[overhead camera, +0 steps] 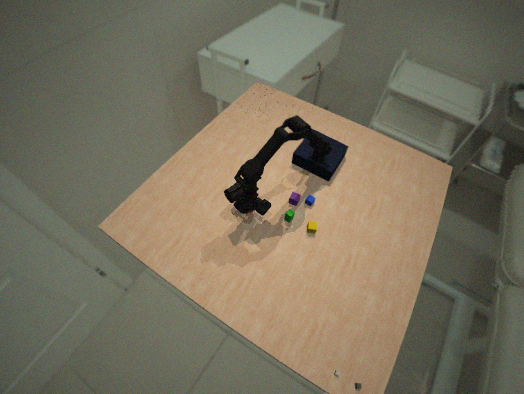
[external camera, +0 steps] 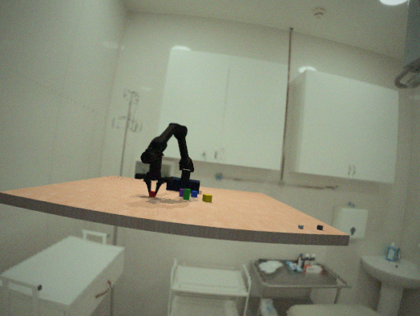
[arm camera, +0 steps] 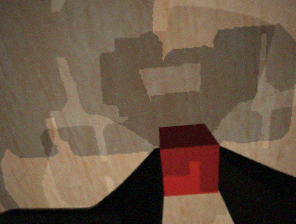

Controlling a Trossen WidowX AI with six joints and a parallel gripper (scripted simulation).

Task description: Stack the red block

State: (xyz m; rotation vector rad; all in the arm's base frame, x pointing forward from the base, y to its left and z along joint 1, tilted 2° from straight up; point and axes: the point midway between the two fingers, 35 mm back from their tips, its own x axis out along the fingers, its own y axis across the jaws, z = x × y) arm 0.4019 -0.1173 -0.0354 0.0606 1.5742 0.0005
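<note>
Now: gripper tip 16 cm past the purple block, 14 cm to the right of it and 1 cm below it. Also, from my gripper tip: red block: right at my gripper tip; blue block: 19 cm behind, 20 cm to the left, 1 cm above; yellow block: 7 cm behind, 28 cm to the left, 1 cm above.
</note>
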